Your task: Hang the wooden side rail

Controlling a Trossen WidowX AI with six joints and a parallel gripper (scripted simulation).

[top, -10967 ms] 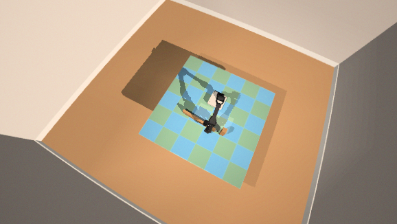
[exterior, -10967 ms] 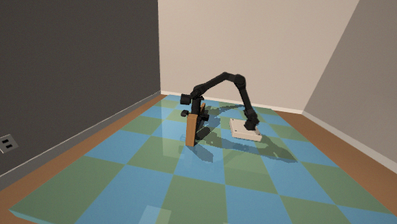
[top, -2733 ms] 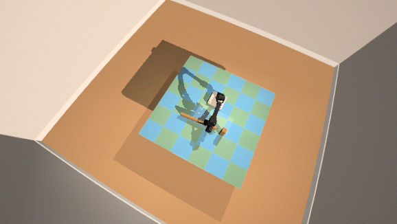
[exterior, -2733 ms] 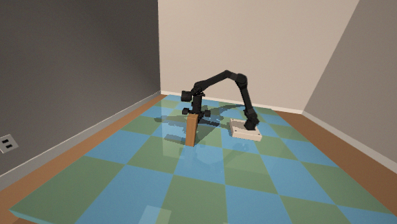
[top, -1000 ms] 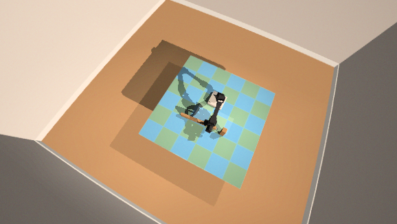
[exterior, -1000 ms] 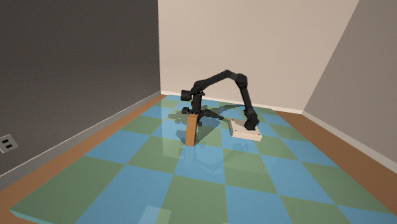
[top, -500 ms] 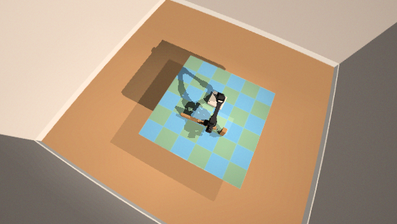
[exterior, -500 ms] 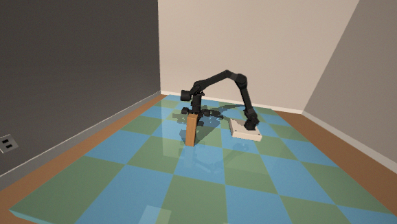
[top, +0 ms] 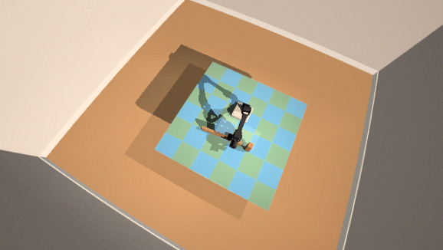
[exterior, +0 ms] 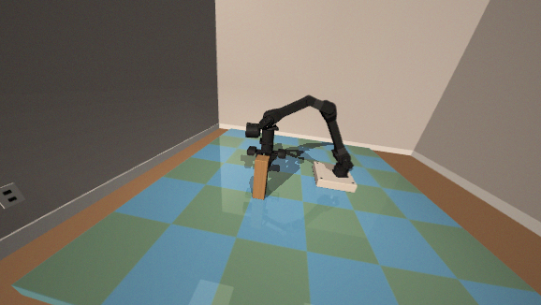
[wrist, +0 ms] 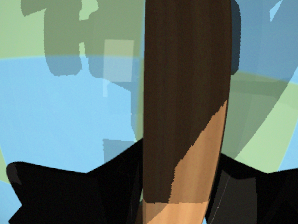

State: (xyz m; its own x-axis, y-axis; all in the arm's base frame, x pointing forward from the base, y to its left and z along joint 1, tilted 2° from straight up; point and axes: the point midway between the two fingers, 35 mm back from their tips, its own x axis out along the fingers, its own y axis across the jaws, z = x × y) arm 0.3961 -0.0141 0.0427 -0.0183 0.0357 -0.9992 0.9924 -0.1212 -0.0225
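My gripper tip is 150 mm to the right of the wooden headboard post, 40 mm below it and 30 mm short of it.
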